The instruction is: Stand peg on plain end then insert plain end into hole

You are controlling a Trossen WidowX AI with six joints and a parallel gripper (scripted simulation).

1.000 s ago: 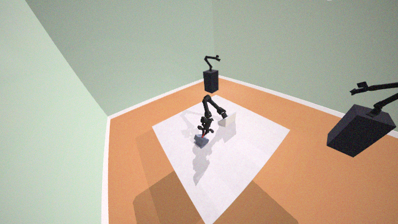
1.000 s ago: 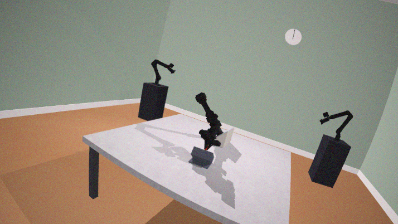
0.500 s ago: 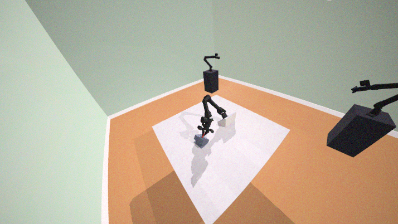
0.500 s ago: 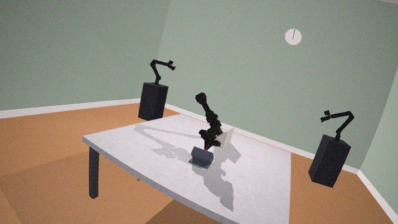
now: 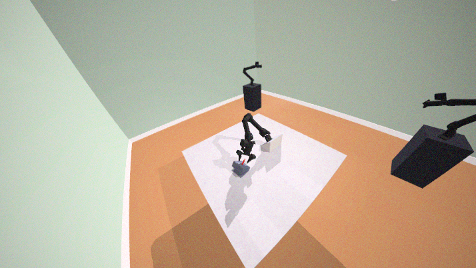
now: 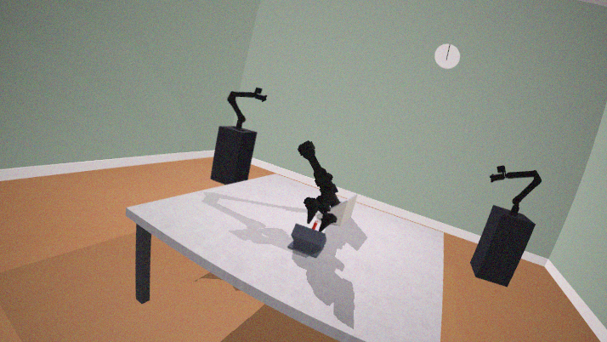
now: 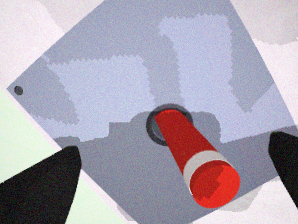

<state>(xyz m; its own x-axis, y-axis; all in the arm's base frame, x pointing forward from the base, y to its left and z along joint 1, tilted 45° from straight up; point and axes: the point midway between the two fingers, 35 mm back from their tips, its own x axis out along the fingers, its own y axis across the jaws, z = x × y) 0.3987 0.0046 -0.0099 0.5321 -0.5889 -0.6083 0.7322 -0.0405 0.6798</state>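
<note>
Right now my gripper tip is 10 mm past the red peg and 10 mm below it. Also, from my gripper tip: sloped panel 30 mm ahead, 40 mm below.
</note>
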